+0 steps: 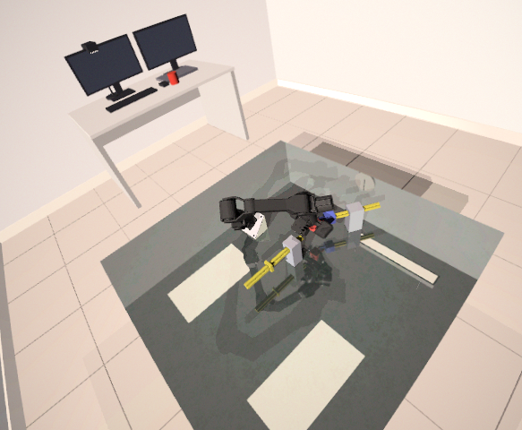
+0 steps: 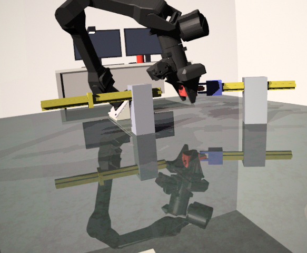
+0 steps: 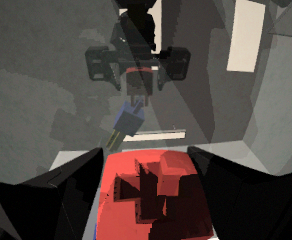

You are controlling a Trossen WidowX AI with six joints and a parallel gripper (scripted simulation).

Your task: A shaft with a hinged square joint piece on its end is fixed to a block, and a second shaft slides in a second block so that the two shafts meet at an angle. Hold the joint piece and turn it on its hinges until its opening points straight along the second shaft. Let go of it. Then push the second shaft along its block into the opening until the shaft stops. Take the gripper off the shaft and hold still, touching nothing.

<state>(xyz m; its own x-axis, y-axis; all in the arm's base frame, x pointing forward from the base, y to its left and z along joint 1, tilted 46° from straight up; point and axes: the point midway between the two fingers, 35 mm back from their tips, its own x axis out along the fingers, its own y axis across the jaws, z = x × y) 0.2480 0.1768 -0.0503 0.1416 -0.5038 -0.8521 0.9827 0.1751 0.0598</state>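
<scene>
Now: gripper tip 4 cm below the red joint piece and 1 cm to the right of it.
</scene>
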